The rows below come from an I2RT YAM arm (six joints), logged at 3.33 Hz.
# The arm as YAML. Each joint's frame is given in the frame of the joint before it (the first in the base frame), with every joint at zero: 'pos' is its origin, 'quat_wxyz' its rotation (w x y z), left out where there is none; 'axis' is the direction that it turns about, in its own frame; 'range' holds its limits. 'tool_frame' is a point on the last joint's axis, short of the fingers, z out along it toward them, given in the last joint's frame.
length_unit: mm
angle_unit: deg
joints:
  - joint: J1
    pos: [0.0, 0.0, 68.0]
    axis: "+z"
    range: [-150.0, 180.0]
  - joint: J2
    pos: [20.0, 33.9, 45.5]
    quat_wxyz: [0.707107, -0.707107, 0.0, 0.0]
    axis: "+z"
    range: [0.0, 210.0]
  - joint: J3
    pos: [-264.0, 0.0, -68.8]
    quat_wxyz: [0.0, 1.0, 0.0, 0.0]
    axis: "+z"
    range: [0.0, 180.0]
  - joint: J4
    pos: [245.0, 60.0, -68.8]
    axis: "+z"
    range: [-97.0, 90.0]
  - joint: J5
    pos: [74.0, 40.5, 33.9]
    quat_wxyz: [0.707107, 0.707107, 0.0, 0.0]
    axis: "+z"
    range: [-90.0, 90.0]
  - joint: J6
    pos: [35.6, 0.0, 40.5]
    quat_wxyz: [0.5, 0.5, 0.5, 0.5]
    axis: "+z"
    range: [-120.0, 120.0]
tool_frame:
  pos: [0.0, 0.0, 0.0]
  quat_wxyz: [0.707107, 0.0, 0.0, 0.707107]
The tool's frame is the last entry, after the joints.
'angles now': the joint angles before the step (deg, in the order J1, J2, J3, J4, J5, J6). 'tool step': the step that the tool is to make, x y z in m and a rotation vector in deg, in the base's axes. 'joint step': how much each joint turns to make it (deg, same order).
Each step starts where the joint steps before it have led.
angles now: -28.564 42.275 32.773 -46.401 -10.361 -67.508
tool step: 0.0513 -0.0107 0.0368 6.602 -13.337 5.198
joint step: 2.630 10.691 8.358 12.786 -10.897 5.794
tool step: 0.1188 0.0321 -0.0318 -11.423 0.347 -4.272
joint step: 18.821 26.906 7.287 23.854 24.420 7.752
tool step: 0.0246 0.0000 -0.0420 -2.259 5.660 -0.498
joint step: 0.876 10.383 0.793 4.322 2.999 -1.145
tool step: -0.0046 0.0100 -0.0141 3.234 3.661 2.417
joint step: 1.399 1.052 -1.221 -1.778 -2.821 1.139
